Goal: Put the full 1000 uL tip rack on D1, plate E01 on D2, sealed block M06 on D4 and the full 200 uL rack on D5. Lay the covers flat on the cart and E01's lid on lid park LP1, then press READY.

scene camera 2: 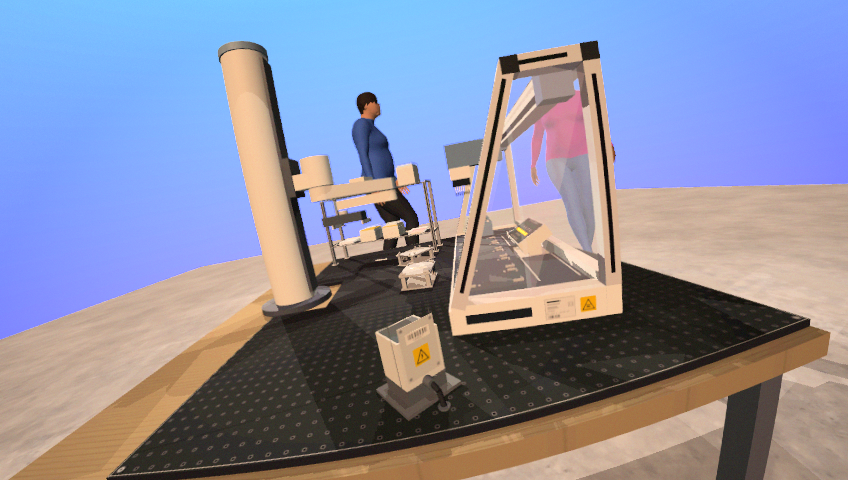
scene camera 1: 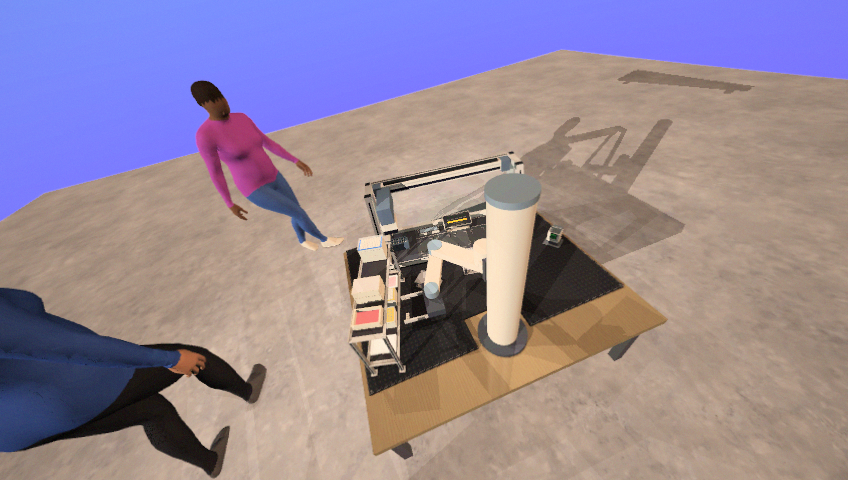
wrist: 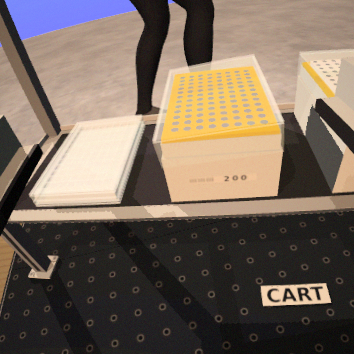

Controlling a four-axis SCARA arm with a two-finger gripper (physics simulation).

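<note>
My gripper [scene camera 1: 404, 308] [wrist: 170, 105] is open and empty, at the level of the cart's lower shelf; its fingers stand at either side in the wrist view. Between them, beyond the fingertips, a 200 rack [wrist: 220, 170] with a yellow top and clear cover stands on the cart [wrist: 150, 212]. A flat whitish lidded plate [wrist: 90, 162] lies left of it. Another yellow-edged rack [wrist: 327, 75] is partly hidden by the right finger. On the upper shelf are a blue-edged box [scene camera 1: 371, 248], a pale box [scene camera 1: 368, 289] and a red-topped item [scene camera 1: 367, 317]. Labels there are unreadable.
The framed deck machine [scene camera 2: 535, 306] has a display panel [scene camera 1: 457, 220] [scene camera 2: 526, 233]. Two low stands [scene camera 2: 417, 278] [scene camera 2: 415, 255] are beside it. A box on a base [scene camera 2: 410, 350] [scene camera 1: 554, 234] stands near a table end. A person in blue [scene camera 1: 65, 380] [scene camera 2: 373, 148] and one in pink [scene camera 1: 238, 142] stand nearby.
</note>
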